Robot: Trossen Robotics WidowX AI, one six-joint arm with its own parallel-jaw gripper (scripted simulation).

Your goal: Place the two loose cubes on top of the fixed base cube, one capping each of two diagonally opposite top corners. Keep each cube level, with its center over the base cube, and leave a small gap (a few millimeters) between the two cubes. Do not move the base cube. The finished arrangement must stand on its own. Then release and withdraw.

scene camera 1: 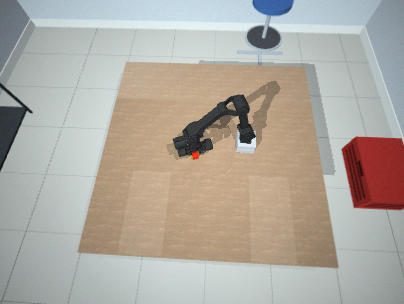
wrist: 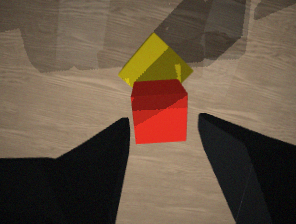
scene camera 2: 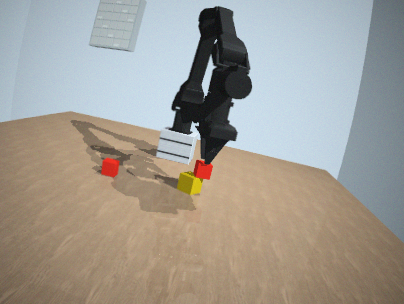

Labels:
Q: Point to a yellow cube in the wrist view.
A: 154,60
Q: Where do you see a red cube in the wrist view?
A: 159,107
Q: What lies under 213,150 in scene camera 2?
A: My gripper.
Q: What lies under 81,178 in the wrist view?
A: My gripper.

